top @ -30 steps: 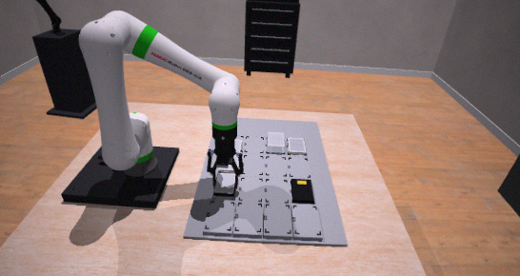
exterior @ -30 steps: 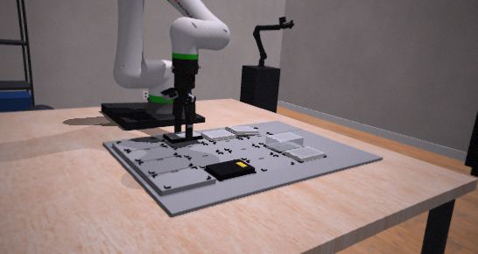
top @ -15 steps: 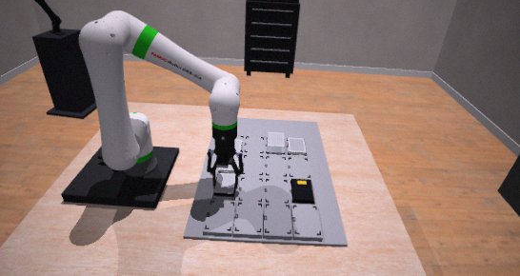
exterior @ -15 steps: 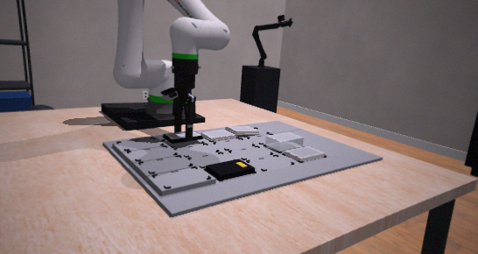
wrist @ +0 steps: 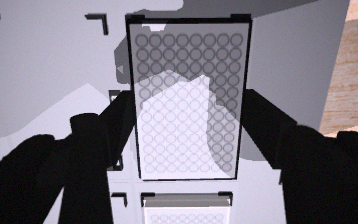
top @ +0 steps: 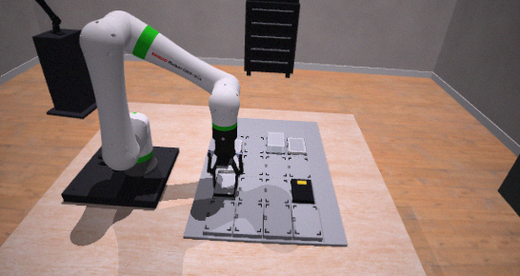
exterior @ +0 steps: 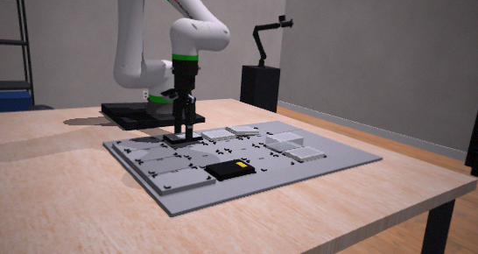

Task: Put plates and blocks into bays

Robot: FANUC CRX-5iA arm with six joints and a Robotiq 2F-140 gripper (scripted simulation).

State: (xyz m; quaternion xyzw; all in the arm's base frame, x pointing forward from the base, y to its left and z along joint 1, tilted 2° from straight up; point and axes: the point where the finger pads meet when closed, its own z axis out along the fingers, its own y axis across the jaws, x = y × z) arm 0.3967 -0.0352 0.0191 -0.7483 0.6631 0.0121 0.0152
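My gripper is now 20 mm past the pale 96-well plate, 160 mm to the right of it and 30 mm above it. The rest, counted from my hand: bay label 33: 170 mm ahead, 20 mm to the left, 40 mm below; then sealed 96-well plate: 20 mm below; then white plate: 30 mm behind, 280 mm to the left, 30 mm below.
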